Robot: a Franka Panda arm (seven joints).
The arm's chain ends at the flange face. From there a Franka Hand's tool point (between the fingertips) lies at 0.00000 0.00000 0.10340 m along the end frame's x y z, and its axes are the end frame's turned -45 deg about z.
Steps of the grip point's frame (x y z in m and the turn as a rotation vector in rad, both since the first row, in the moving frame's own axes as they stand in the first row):
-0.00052 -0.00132 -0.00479 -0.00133 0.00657 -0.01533
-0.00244 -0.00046 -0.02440 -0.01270 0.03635 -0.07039
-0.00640 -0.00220 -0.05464 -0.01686 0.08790 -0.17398
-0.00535 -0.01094 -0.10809 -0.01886 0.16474 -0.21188
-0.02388 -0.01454 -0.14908 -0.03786 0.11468 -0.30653
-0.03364 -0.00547 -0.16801 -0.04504 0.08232 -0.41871
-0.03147 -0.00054 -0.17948 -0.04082 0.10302 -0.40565
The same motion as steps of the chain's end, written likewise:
-0.00188 -0.00018 -0.00479 0.00371 0.00559 -0.01533
-0.00557 0.00325 -0.02432 0.01672 0.03468 -0.07039
-0.01324 0.00880 -0.05423 0.05023 0.07408 -0.17398
-0.02366 0.00800 -0.10668 0.10315 0.12982 -0.21188
-0.03727 0.01381 -0.14833 0.05432 0.10786 -0.30653
-0.03612 0.02448 -0.16756 0.02636 0.09006 -0.41871
-0.03194 0.02839 -0.17885 0.04398 0.10171 -0.40565

